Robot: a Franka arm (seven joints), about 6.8 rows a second.
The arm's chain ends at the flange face. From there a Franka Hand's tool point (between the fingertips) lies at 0.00 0.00 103.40 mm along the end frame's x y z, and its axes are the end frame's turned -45 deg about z.
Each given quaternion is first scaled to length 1.
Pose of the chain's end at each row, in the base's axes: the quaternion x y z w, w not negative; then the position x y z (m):
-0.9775 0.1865 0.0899 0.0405 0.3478 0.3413 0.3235
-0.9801 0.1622 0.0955 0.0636 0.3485 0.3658 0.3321
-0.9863 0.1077 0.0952 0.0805 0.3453 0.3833 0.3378
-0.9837 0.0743 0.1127 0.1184 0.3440 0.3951 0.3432
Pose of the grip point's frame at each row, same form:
-0.9745 -0.2018 0.0676 0.0718 0.3312 0.3530 0.2221
-0.9675 -0.2252 0.0639 0.0953 0.3313 0.3819 0.2314
-0.9525 -0.2779 0.0571 0.1108 0.3277 0.4018 0.2376
-0.9373 -0.3078 0.0588 0.1525 0.3229 0.4209 0.2453

